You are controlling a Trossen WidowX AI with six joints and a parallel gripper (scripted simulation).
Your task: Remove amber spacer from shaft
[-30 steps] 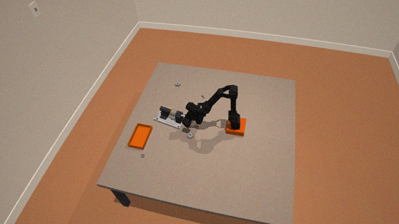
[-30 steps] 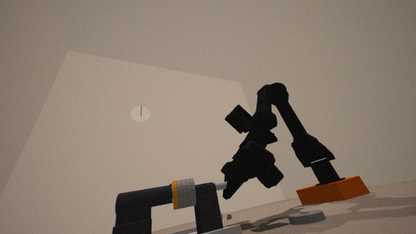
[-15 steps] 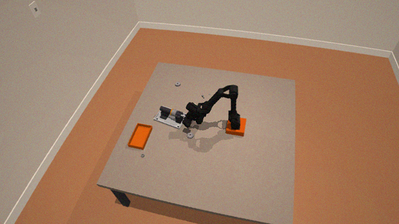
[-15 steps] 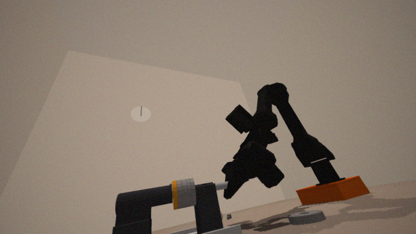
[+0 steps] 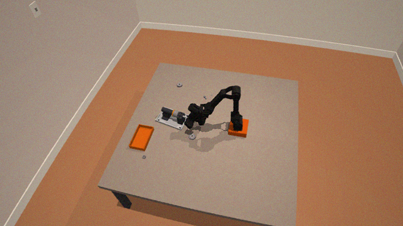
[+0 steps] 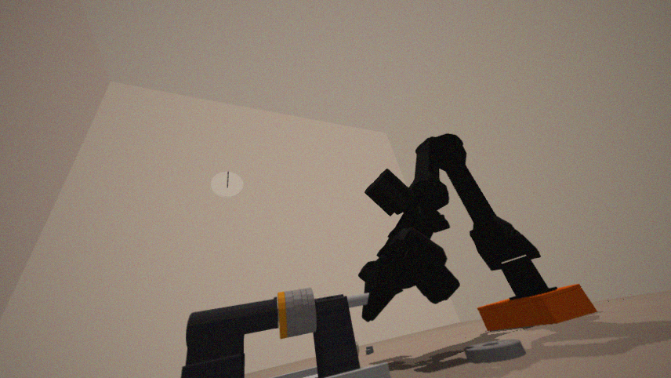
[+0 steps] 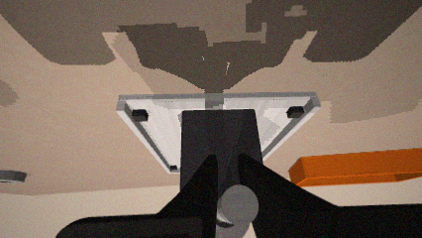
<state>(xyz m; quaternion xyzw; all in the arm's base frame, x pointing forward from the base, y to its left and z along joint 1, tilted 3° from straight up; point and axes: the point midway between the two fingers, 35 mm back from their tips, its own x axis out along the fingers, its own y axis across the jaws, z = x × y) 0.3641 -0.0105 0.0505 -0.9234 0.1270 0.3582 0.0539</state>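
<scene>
The grey shaft is 40 mm ahead of my gripper tip, 20 mm above it and 10 mm to the right of it. Also, from my gripper tip: amber spacer: 100 mm ahead, 30 mm to the right, 20 mm above; orange tray: 310 mm ahead, 180 mm to the left, 50 mm below; grey ring: 120 mm to the left, 60 mm behind, 50 mm below.
</scene>
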